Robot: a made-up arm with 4 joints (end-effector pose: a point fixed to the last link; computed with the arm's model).
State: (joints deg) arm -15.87 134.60 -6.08 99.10
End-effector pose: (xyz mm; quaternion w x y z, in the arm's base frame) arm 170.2 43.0 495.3 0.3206 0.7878 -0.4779 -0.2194
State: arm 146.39 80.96 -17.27 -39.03
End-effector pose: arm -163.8 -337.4 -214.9 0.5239 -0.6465 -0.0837 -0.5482
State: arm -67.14 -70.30 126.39 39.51
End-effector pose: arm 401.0 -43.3 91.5 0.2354 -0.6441 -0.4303 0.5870
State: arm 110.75 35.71 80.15 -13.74
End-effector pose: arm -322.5 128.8 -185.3 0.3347 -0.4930 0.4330 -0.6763
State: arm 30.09 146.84 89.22 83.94
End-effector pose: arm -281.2 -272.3 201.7 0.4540 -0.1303 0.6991 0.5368
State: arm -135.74 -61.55 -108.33 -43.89
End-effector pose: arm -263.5 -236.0 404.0 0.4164 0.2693 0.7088 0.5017
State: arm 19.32 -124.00 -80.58 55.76
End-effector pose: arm 114.1 386.1 1.2 0.0639 -0.0778 -0.7347 0.6709
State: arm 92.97 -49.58 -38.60 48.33
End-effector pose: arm 348.7 107.7 -112.4 0.1531 0.4279 0.2521 -0.8543
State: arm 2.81 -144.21 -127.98 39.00
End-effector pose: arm 187.5 212.0 -199.5 0.1793 -0.1329 -0.4824 0.8470
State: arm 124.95 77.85 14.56 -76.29
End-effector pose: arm -303.8 -159.2 -281.1 0.6704 -0.5944 0.2118 -0.3905
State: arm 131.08 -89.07 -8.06 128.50
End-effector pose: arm 184.1 377.1 -62.1 0.4929 -0.0658 -0.6983 0.5148
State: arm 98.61 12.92 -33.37 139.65
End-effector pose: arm 6.3 -235.6 -317.4 0.4351 -0.3050 0.0009 0.8472
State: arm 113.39 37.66 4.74 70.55
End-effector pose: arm -112.4 -342.6 -143.2 0.0458 0.1542 0.2859 0.9447
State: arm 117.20 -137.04 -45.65 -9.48
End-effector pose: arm 338.7 -180.8 330.8 0.0925 -0.8302 -0.2579 0.4854
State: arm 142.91 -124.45 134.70 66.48
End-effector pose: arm -278.0 186.5 -124.1 0.7443 -0.1271 0.5338 -0.3807
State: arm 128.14 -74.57 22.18 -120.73
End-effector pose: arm -81.7 474.4 246.7 0.7867 0.5768 -0.2099 0.0658
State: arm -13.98 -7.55 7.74 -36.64
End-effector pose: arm -290.0 -36.0 -275.2 0.8981 -0.0531 0.0776 0.4296
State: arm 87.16 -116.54 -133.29 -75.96
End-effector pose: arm 348.8 -306.6 275.9 0.1313 0.4044 -0.4281 -0.7975
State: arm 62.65 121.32 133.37 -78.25
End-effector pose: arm -237.3 -16.2 -325.8 0.3008 -0.4757 0.3086 -0.7668
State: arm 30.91 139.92 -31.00 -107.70
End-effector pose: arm 448.9 -224.6 258.1 0.1029 -0.8145 -0.4056 0.4019
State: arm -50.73 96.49 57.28 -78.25
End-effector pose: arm 402.6 -73.7 -191.1 0.5744 -0.4658 -0.5600 0.3735
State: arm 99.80 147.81 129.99 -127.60
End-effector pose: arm -114.7 56.9 -384.6 0.3229 -0.2709 0.3933 -0.8171
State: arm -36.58 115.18 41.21 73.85
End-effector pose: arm 327.6 -19.7 360.8 0.3804 0.5414 -0.6057 -0.4418
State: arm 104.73 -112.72 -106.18 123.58
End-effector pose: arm 429.1 -9.7 -30.5 0.7435 -0.3551 -0.5658 0.0312
